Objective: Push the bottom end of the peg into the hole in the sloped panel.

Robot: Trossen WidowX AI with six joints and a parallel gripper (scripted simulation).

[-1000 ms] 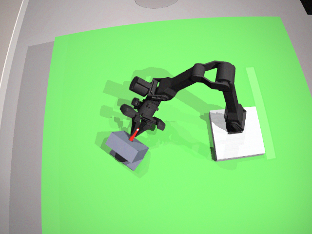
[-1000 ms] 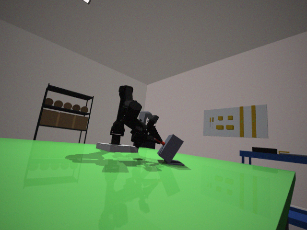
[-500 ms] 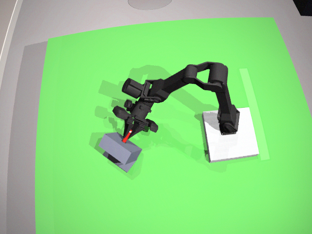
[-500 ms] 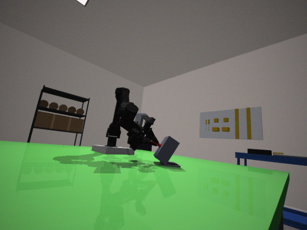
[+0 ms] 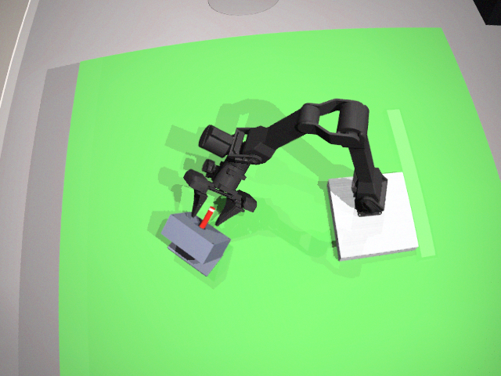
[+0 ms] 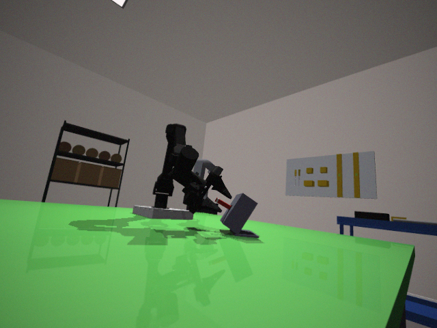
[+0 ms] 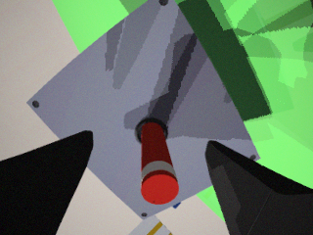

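My gripper tip is 10 mm past the round red peg, 10 mm to the left of it and 10 mm below it. From my gripper tip the other things lie so: grey sloped panel 20 mm ahead, 30 mm to the left, 20 mm below.
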